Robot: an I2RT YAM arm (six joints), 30 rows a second.
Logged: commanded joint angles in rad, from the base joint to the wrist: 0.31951, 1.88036, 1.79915, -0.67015, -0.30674, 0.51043; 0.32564, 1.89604, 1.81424, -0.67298, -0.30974, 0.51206; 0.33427, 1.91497, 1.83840, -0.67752, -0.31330, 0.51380; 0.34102, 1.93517, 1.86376, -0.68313, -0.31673, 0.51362; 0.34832, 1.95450, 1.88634, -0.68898, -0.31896, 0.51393; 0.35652, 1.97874, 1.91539, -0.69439, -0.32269, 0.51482; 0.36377, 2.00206, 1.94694, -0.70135, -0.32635, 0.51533; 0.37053, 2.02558, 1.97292, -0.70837, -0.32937, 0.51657; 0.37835, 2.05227, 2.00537, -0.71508, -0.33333, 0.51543; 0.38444, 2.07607, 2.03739, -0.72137, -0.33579, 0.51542; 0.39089, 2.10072, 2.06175, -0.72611, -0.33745, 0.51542; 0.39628, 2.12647, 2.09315, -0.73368, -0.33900, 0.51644; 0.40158, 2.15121, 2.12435, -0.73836, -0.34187, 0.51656; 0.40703, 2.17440, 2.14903, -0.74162, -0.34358, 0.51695; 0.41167, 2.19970, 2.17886, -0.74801, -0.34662, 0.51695; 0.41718, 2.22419, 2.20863, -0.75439, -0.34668, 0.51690; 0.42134, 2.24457, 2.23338, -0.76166, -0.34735, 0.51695; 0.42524, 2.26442, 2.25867, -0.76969, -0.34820, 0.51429
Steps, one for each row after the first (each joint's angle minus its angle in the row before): 0.00613, 0.01568, 0.01509, -0.00283, -0.00300, 0.00163; 0.00863, 0.01893, 0.02416, -0.00454, -0.00356, 0.00174; 0.00675, 0.02020, 0.02536, -0.00561, -0.00343, -0.00018; 0.00730, 0.01933, 0.02258, -0.00585, -0.00223, 0.00031; 0.00820, 0.02424, 0.02905, -0.00541, -0.00373, 0.00089; 0.00725, 0.02332, 0.03155, -0.00696, -0.00366, 0.00051; 0.00676, 0.02352, 0.02598, -0.00702, -0.00302, 0.00124; 0.00782, 0.02669, 0.03245, -0.00671, -0.00396, -0.00114; 0.00609, 0.02380, 0.03202, -0.00629, -0.00246, -0.00001; 0.00645, 0.02465, 0.02436, -0.00474, -0.00166, 0.00000; 0.00539, 0.02575, 0.03140, -0.00757, -0.00155, 0.00102; 0.00530, 0.02474, 0.03120, -0.00468, -0.00287, 0.00012; 0.00545, 0.02319, 0.02468, -0.00326, -0.00171, 0.00039; 0.00464, 0.02530, 0.02983, -0.00639, -0.00304, 0.00000; 0.00551, 0.02449, 0.02977, -0.00638, -0.00006, -0.00005; 0.00416, 0.02038, 0.02475, -0.00727, -0.00067, 0.00005; 0.00390, 0.01985, 0.02529, -0.00803, -0.00085, -0.00266
